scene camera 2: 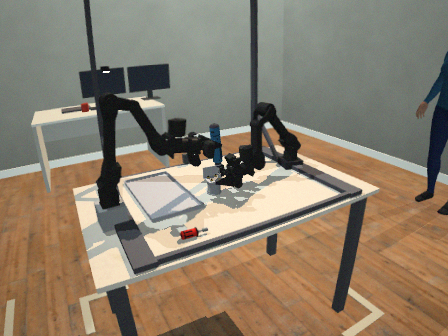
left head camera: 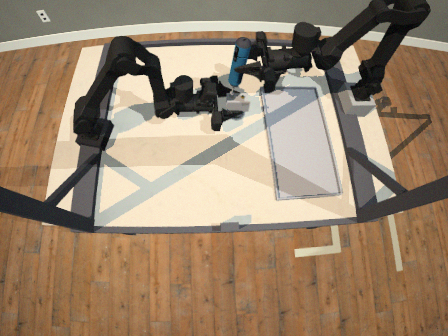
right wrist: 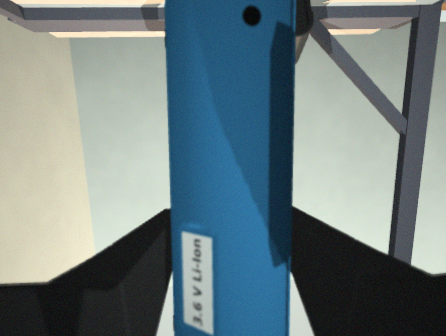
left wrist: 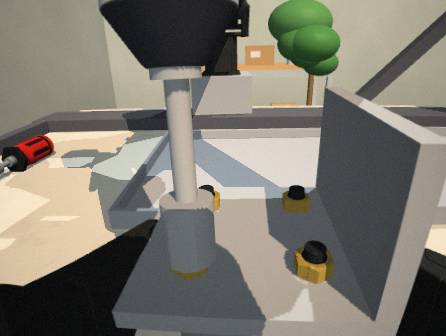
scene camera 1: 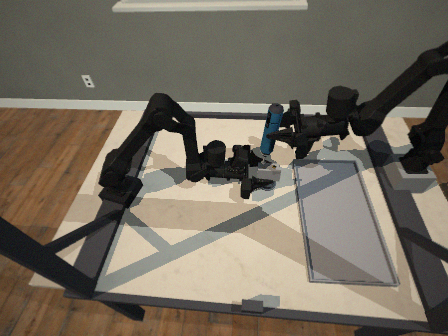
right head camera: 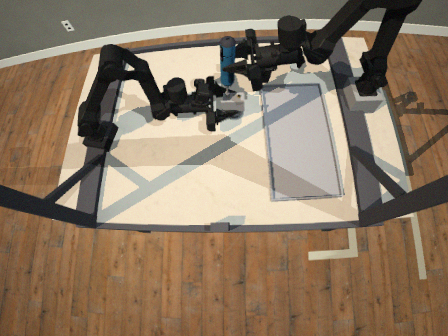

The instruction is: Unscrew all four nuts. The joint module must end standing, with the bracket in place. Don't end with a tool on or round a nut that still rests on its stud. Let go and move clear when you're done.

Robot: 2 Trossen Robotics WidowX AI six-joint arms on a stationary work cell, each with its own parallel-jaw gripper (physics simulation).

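Frame: origin at the left arm's base, x ahead, y left, z up, level; centimetres.
Seen in the pictures: left gripper, between the fingertips: [scene camera 2: 211, 180] [left wrist: 248, 228] [scene camera 1: 272, 172]; right gripper, between the fingertips: [scene camera 2: 219, 143] [left head camera: 233, 63] [right wrist: 228, 218] [scene camera 1: 265, 130] [right head camera: 222, 63]; left arm's base, origin of its link: [scene camera 2: 290, 158] [left head camera: 92, 130] [scene camera 1: 119, 186] [right head camera: 97, 133]; right arm's base, origin of its link: [scene camera 2: 109, 203] [left head camera: 360, 93] [left wrist: 221, 73] [scene camera 1: 412, 165] [right head camera: 365, 88].
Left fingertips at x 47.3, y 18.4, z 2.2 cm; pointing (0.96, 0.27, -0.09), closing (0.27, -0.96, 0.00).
Pixels of each thing's middle, then the offset from my left fingertips to it.
- joint module, middle of its body: [scene camera 2: 213, 184] dx -1.2, dy -0.3, dz -2.2 cm
- grey L-shaped bracket, middle of its body: [left wrist: 251, 188] [right head camera: 233, 97] [scene camera 1: 268, 167] [left head camera: 237, 98] [scene camera 2: 213, 174] dx -1.2, dy -0.3, dz +2.5 cm
- blue electric screwdriver, middle of its body: [right wrist: 231, 138] [right head camera: 227, 71] [left head camera: 236, 71] [scene camera 1: 268, 139] [scene camera 2: 217, 151] dx -2.6, dy +1.3, dz +13.1 cm
- far right nut, middle of its body: [left wrist: 295, 201] dx +0.8, dy -1.7, dz +1.0 cm
- far left nut, middle of its body: [left wrist: 207, 200] dx +0.2, dy +1.8, dz +1.0 cm
- shallow grey tray, middle of its body: [left wrist: 339, 161] [right head camera: 299, 136] [scene camera 1: 336, 212] [left head camera: 299, 137] [scene camera 2: 160, 192] dx +21.7, dy -5.7, dz -5.1 cm
- red screwdriver, middle of its body: [left wrist: 18, 157] [scene camera 2: 194, 232] dx +13.7, dy +30.5, dz -4.5 cm
The joint module [scene camera 2: 214, 188] stands upright, the grey L-shaped bracket [left head camera: 240, 104] [scene camera 1: 270, 174] [left wrist: 372, 200] on top. My left gripper [left head camera: 234, 105] [scene camera 1: 266, 173] is shut on the joint module. My right gripper [left head camera: 242, 64] [scene camera 1: 270, 131] [right wrist: 228, 218] is shut on the blue electric screwdriver [right head camera: 228, 62] [scene camera 2: 215, 137], held nearly upright. In the left wrist view its grey socket [left wrist: 188, 235] sits over the near left nut [left wrist: 190, 273], whose lower edge shows. The near right nut [left wrist: 313, 267] and far right nut [left wrist: 296, 203] sit on their studs. The far left nut [left wrist: 216, 200] is partly hidden behind the socket.
A shallow grey tray [left head camera: 270, 145] [scene camera 2: 177, 213] [left wrist: 132, 218] lies beside the module, towards the right arm's base. A red screwdriver [scene camera 2: 190, 233] [left wrist: 36, 152] lies on the table near its edge. Dark frame beams run along the table's edges.
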